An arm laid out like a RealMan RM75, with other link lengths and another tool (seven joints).
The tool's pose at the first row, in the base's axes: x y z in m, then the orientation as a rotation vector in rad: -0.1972 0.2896 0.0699 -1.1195 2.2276 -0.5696
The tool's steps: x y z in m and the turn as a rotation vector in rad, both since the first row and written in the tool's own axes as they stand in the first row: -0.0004 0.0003 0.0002 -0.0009 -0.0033 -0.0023; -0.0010 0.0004 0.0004 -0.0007 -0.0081 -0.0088; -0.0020 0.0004 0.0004 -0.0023 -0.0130 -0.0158; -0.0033 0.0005 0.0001 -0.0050 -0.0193 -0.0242; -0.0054 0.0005 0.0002 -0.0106 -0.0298 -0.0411; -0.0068 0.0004 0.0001 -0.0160 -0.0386 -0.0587; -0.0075 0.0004 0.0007 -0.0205 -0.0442 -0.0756; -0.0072 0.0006 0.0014 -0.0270 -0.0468 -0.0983; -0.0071 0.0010 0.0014 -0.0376 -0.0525 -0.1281
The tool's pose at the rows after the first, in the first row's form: -0.1970 0.2901 0.0697 -1.1228 2.2242 -0.5674; -0.1967 0.2906 0.0697 -1.1306 2.2172 -0.5670; -0.1962 0.2914 0.0700 -1.1398 2.2107 -0.5649; -0.1958 0.2926 0.0705 -1.1512 2.2029 -0.5612; -0.1948 0.2943 0.0711 -1.1741 2.1891 -0.5551; -0.1941 0.2954 0.0716 -1.1975 2.1761 -0.5506; -0.1933 0.2959 0.0714 -1.2195 2.1656 -0.5489; -0.1931 0.2957 0.0707 -1.2490 2.1556 -0.5494; -0.1934 0.2958 0.0704 -1.2888 2.1412 -0.5463
